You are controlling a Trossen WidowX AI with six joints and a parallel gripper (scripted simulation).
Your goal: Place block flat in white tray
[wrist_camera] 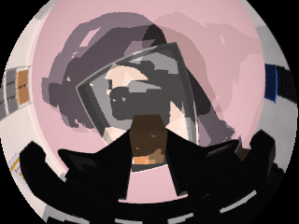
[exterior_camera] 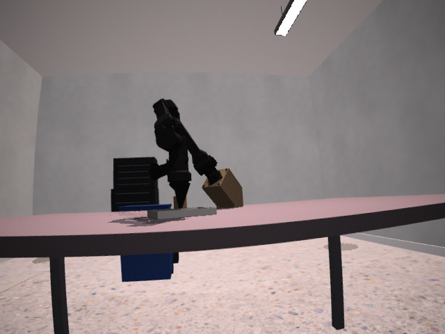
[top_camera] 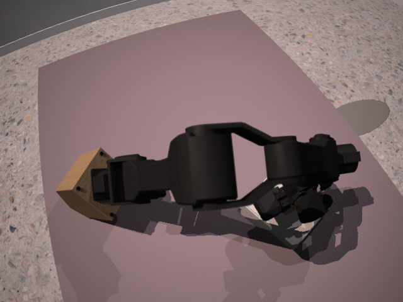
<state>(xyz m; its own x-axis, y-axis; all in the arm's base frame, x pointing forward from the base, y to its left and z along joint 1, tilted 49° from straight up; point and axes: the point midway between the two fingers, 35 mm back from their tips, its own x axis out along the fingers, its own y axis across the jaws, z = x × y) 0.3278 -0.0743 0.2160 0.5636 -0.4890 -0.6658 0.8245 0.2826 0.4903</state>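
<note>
The white tray lies 50 mm below my hand. Also, from my hand: brown block (20 mm below).
</note>
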